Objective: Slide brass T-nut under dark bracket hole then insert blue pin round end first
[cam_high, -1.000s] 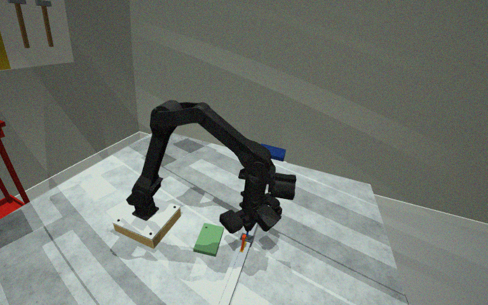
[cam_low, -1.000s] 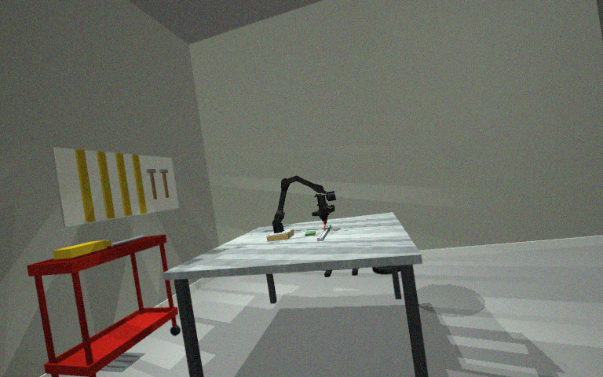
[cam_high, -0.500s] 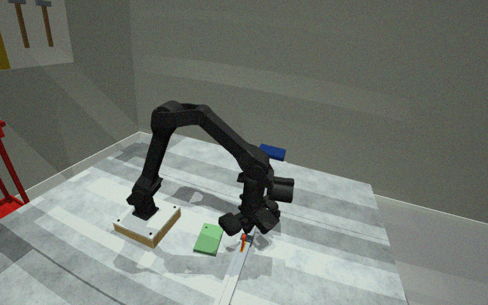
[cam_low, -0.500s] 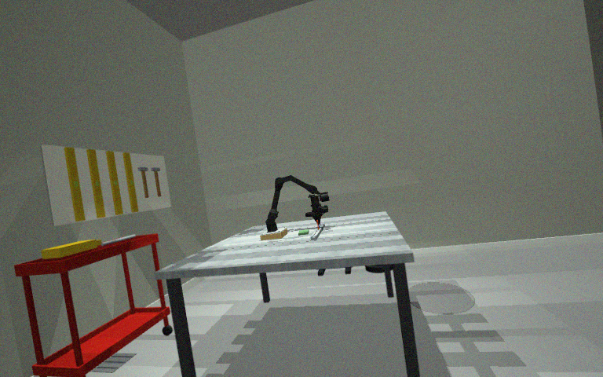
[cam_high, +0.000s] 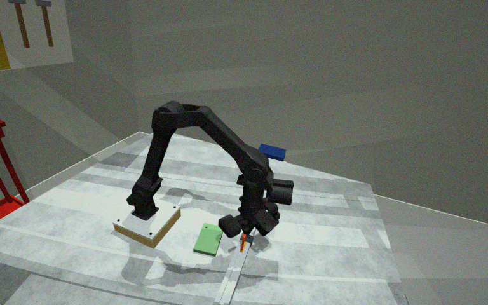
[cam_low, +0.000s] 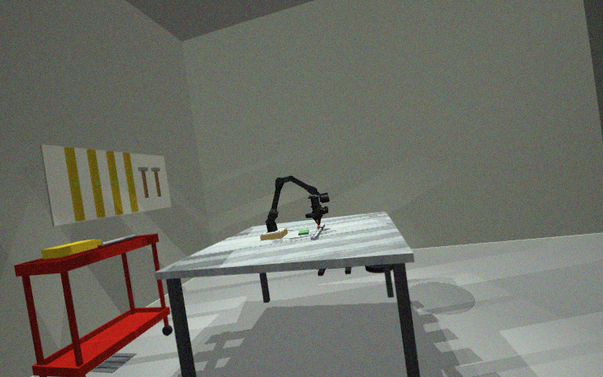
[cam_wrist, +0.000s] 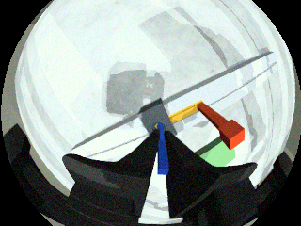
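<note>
The blue pin is right at my gripper tip. Also, from my gripper tip: aluminum rail 2 cm to the right, 2 cm below, 1 cm ahead; green tray 12 cm behind, 3 cm to the right, 3 cm below; brass T-nut 2 cm to the right, 1 cm above.
</note>
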